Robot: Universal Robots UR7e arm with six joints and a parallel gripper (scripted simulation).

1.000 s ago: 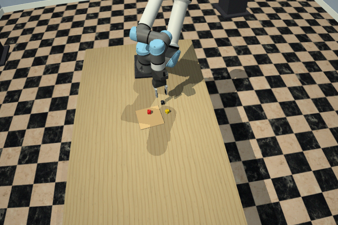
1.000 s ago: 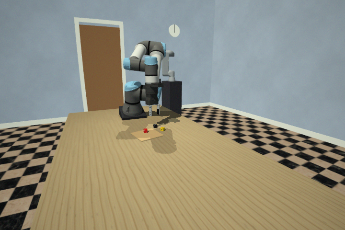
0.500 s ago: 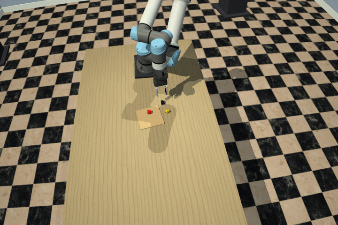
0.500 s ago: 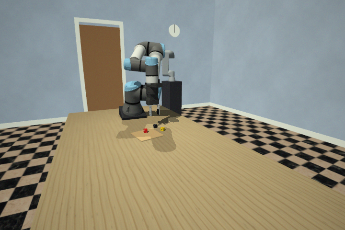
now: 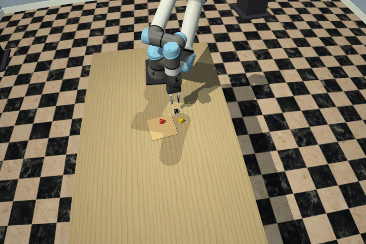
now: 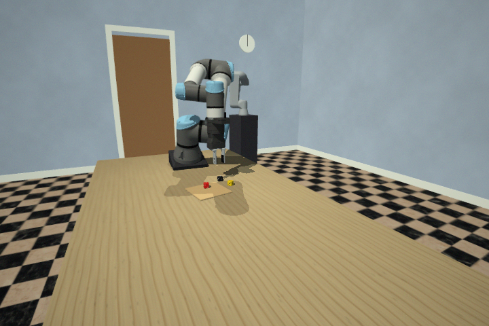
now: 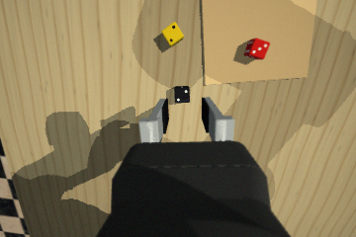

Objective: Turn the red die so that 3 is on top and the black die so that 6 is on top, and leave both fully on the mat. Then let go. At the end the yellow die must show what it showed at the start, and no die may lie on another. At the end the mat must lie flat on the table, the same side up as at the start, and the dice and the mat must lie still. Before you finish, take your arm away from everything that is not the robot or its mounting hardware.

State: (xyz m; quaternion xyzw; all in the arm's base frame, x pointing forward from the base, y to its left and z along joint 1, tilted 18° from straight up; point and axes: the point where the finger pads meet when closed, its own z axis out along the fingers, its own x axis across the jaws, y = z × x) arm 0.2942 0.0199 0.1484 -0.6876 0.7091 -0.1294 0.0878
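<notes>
Now: the black die 9 cm below my hand. The rest, counted from my hand: red die 5 cm ahead, 9 cm to the right, 9 cm below; then yellow die 8 cm ahead, 1 cm to the left, 9 cm below; then tan mat 8 cm ahead, 10 cm to the right, 10 cm below.
</notes>
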